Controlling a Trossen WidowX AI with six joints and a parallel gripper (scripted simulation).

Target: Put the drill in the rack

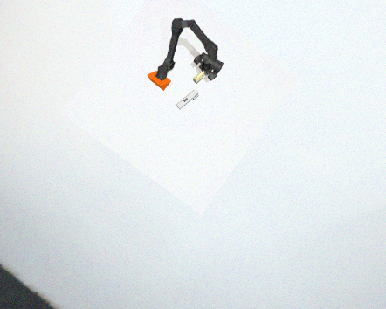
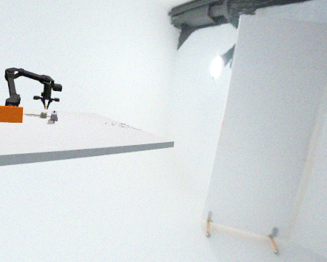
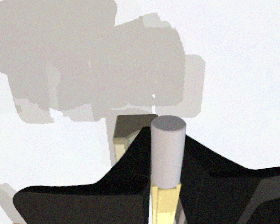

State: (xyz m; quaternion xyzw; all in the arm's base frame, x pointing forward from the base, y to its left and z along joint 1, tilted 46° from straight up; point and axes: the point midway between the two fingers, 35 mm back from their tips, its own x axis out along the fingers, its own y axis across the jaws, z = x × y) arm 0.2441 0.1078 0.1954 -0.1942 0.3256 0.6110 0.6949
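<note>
Right now the drill is 4 cm to the right of my gripper tip, 3 cm above it and 1 cm behind it. Round my gripper tip: key (25 cm to the right, 1 cm below, 1 cm ahead); then rack (5 cm to the right, 4 cm below, 2 cm behind); then grey block (23 cm to the right, 2 cm below, 1 cm ahead).
</note>
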